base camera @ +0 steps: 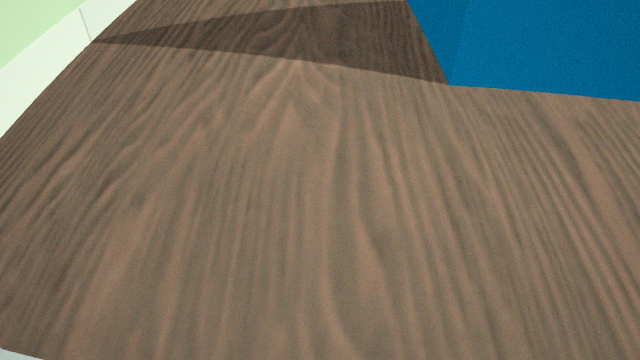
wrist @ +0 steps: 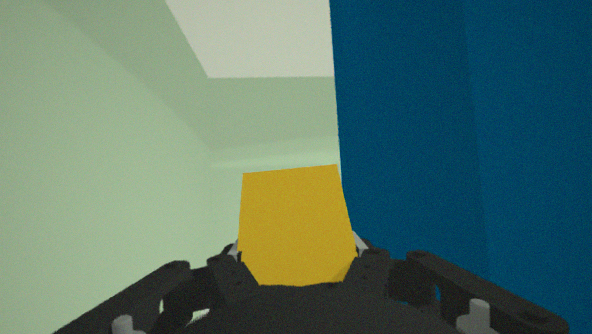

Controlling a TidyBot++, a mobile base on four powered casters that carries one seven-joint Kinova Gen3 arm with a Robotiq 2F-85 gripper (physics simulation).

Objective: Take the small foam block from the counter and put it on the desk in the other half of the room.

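Places are measured from the arm's base along level axes (x ahead, y left, z up), in centimetres.
Where they show: gripper, fingertip midpoint: [wrist: 297,248].
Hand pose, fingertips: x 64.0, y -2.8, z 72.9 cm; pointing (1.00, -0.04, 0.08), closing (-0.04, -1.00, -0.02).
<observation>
After its pixels a point has its place.
The small foam block [wrist: 295,225] @(x 61.3, y -2.6, z 74.8 cm) is yellow and sits between the two fingers at the lower middle of the wrist view. My gripper [wrist: 297,248] @(x 64.0, y -2.8, z 72.9 cm) is shut on it, with a finger against its left and right sides. The block is held up in front of a pale green wall and a blue wall, clear of any surface that shows. The gripper and the block do not show in the base camera view. The counter and the desk do not show in either view.
A blue wall [base camera: 540,45] @(x 70.5, y -35.7, z -30.0 cm) [wrist: 410,125] @(x 80.5, y -19.7, z 83.9 cm) stands on the right, and its near edge ends at the wood floor [base camera: 300,200] @(x 40.6, y 3.9, z -39.6 cm). A pale green wall [base camera: 25,25] @(x 71.1, y 62.8, z -27.0 cm) [wrist: 100,175] @(x 148.3, y 66.5, z 83.9 cm) with a white baseboard [base camera: 35,85] @(x 65.0, y 61.1, z -37.5 cm) runs along the left. A shadow crosses the floor between them.
</observation>
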